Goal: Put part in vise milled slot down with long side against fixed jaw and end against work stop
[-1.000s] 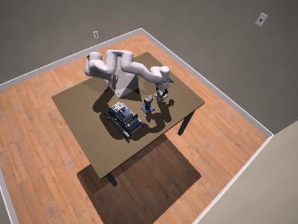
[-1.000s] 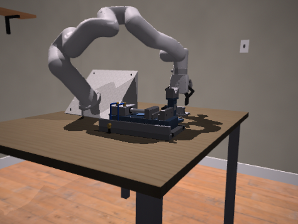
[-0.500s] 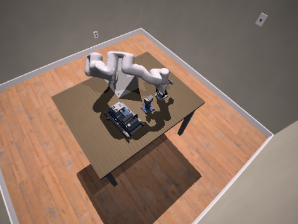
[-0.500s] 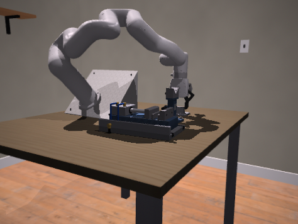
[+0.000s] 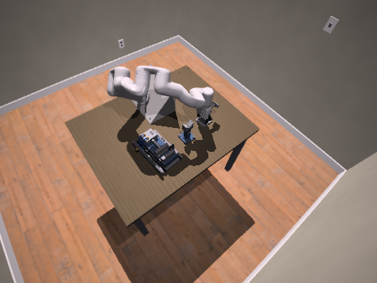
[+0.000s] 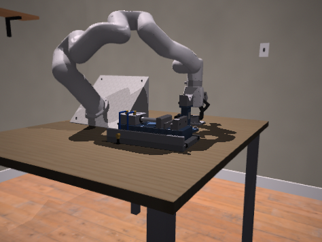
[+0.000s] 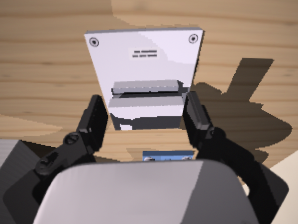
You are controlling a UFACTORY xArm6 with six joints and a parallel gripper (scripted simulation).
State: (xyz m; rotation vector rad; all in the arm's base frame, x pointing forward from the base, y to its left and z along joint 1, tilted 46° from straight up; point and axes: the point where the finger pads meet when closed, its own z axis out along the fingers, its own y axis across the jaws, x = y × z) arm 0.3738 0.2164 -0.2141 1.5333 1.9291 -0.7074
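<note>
Now: hand 1 cm to the right of the part and 1 cm above it. Also, from my hand: moving jaw: 39 cm to the right, 11 cm ahead, 4 cm above; then cylinder rod: 41 cm to the right, 6 cm ahead, 4 cm above; then work stop: 34 cm to the right, 13 cm ahead, 5 cm above.
</note>
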